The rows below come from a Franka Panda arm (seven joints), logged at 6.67 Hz.
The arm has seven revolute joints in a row. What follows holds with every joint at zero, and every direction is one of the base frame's.
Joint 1 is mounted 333.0 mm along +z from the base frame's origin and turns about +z.
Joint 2 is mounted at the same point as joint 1 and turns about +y.
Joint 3 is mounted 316.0 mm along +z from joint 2 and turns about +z.
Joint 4 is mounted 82.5 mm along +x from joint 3 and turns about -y.
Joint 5 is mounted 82.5 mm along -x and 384.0 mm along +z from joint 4 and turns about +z.
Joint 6 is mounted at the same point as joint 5 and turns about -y.
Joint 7 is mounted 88.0 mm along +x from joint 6 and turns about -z.
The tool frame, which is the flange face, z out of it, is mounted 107.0 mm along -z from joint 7; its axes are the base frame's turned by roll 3.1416, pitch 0.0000 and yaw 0.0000 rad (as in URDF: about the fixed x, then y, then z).
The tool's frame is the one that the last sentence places.
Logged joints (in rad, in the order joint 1, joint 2, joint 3, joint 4, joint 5, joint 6, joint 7), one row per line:
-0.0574 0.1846 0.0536 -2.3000 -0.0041 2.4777 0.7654
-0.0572 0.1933 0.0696 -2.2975 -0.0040 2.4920 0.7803
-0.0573 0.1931 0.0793 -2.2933 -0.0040 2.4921 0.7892
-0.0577 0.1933 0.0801 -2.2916 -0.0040 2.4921 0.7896
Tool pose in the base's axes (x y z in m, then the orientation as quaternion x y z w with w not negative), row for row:
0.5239 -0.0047 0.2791 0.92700 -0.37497 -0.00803 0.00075
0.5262 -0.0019 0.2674 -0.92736 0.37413 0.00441 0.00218
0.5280 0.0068 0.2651 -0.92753 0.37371 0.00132 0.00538
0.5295 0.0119 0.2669 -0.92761 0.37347 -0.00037 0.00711
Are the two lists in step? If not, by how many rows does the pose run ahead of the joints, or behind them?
The pose runs 1 row behind the joints: the pose in row i belongs to the joints in row i - 1.
